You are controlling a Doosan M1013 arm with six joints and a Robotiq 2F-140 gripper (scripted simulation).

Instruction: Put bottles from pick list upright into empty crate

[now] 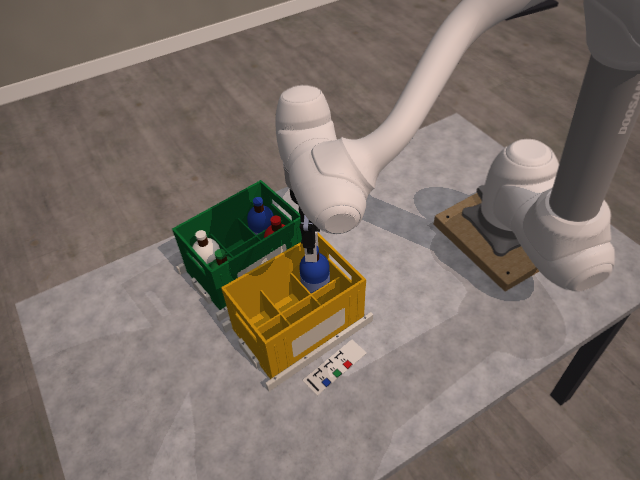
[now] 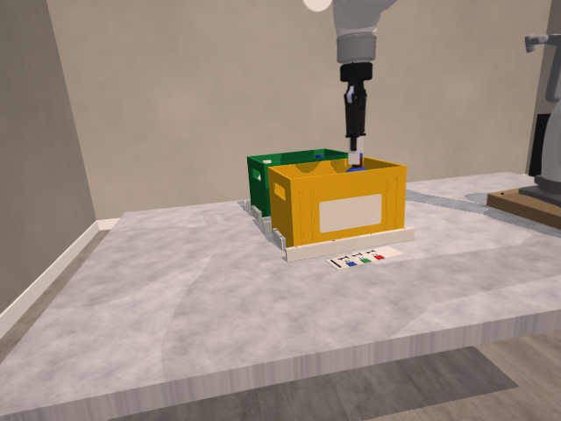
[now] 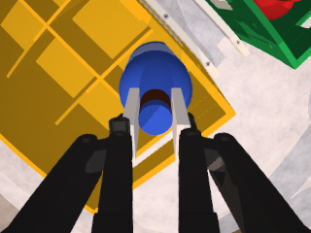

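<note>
Now: hand 8 cm above the blue bottle. Also, from my hand: yellow crate 12 cm below, 7 cm ahead, 6 cm to the left; green crate 17 cm to the right, 13 cm ahead, 12 cm below; red-capped bottle 15 cm to the right, 11 cm below, 3 cm ahead.
</note>
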